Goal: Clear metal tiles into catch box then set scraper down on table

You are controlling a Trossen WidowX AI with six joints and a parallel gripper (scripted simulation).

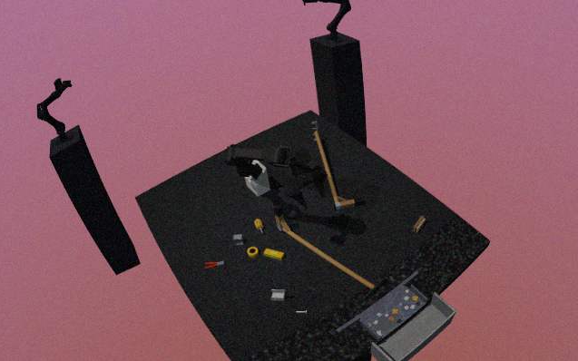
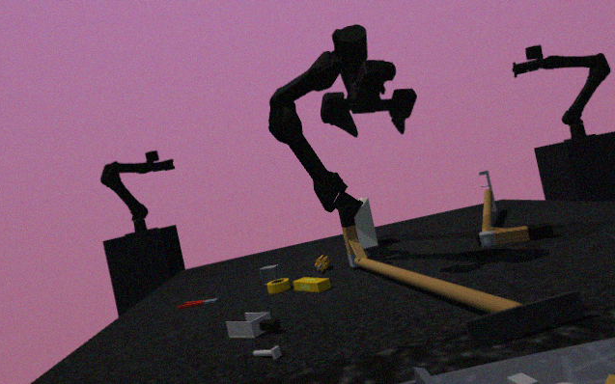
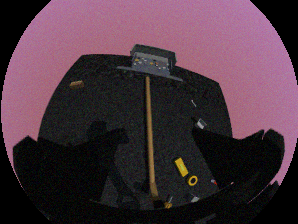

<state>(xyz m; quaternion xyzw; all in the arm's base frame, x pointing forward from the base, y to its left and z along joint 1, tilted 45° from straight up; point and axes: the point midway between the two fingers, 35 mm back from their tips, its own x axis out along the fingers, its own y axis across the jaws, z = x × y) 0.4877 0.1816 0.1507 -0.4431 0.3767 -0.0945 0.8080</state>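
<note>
My gripper tip is 21 cm above the long scraper, 7 cm short of it and 2 cm to the left of it. Round my gripper tip: yellow tape ring (27 cm below, 26 cm to the right, 15 cm behind); then yellow block (26 cm below, 20 cm to the right, 8 cm behind); then yellow-handled screwdriver (27 cm behind, 26 cm below, 16 cm to the right).
</note>
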